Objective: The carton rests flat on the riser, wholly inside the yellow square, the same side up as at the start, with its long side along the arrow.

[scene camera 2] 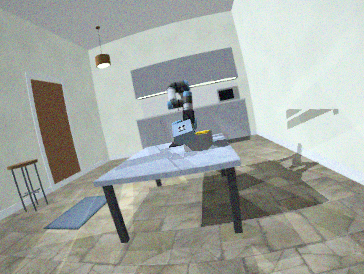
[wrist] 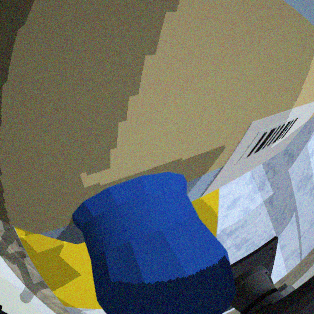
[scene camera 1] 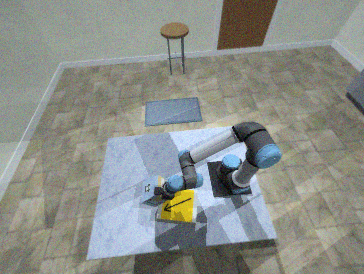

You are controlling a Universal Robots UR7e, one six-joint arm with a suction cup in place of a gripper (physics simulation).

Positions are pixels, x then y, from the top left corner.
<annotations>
my suction cup: wrist 144, 238; not seen in scene camera 2 (hidden by a carton); not seen in scene camera 1 (hidden by my arm)
</annotations>
